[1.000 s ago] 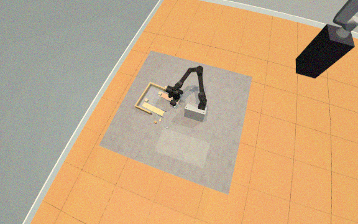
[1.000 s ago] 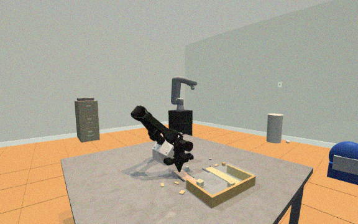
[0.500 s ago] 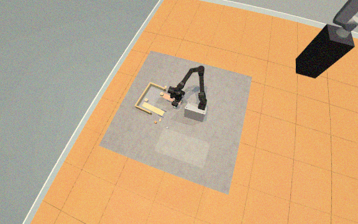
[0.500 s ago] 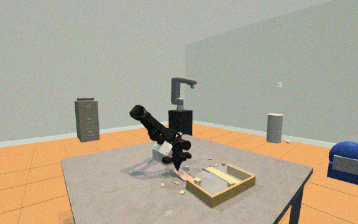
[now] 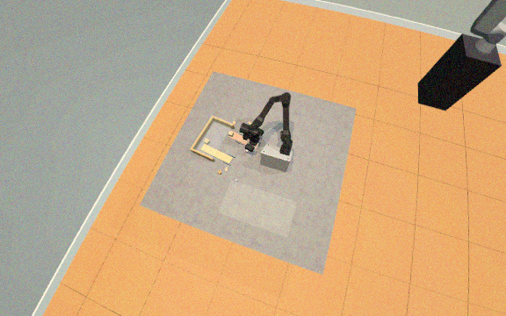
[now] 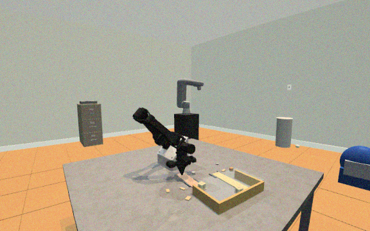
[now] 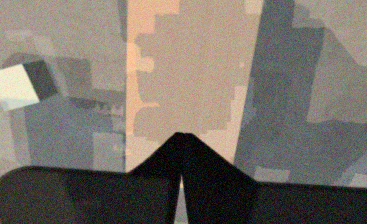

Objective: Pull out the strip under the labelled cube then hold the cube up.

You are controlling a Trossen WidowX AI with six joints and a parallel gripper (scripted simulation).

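Right now my gripper tip is 90 mm short of the strip and 20 mm to the left of it. Also, from my gripper tip: pale cube (70 mm to the left, 40 mm ahead).
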